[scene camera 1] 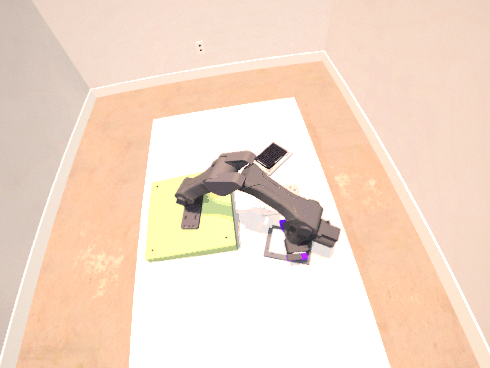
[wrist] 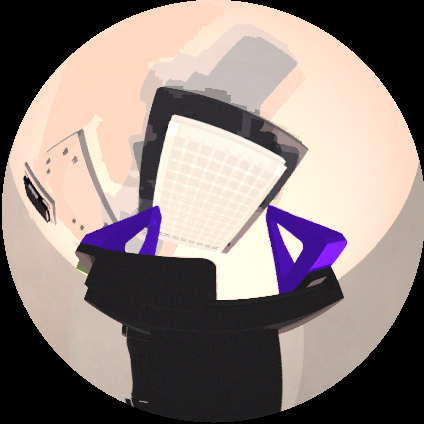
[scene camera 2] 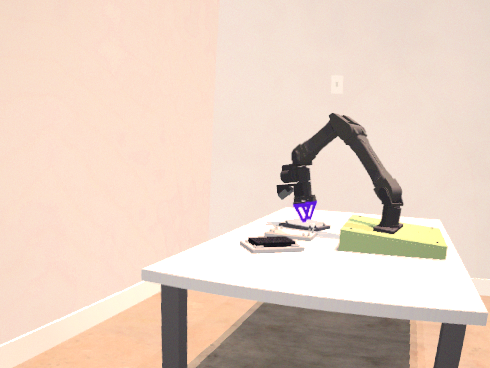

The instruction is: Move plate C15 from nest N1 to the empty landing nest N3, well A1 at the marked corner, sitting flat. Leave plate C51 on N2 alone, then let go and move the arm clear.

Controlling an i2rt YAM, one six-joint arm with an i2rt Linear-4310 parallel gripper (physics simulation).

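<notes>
A white well plate [scene camera 1: 276, 243] [scene camera 2: 312, 224] [wrist: 215, 185] sits in a dark nest [scene camera 1: 268, 244] [scene camera 2: 321, 227] [wrist: 150, 145]. My gripper [scene camera 1: 294, 241] [scene camera 2: 305, 220] [wrist: 213, 210] is open and points down at this plate. Its purple fingertips are close to plate height, at either side of the plate's near end in the wrist view; contact cannot be told. An empty pale nest [scene camera 1: 294, 189] [scene camera 2: 295, 234] [wrist: 70, 185] with small corner posts lies beside it. A black plate [scene camera 1: 271, 155] [scene camera 2: 271, 242] [wrist: 36, 196] sits in another pale nest [scene camera 1: 281, 165]. Plate and nest labels and well A1 cannot be read.
A yellow-green base block [scene camera 1: 165, 220] [scene camera 2: 390, 246] carries the arm on the white table [scene camera 1: 225, 310] [scene camera 2: 320, 285]. The arm [scene camera 1: 280, 192] [scene camera 2: 367, 155] reaches over the table and partly covers the empty nest and the dark nest in the first scene view.
</notes>
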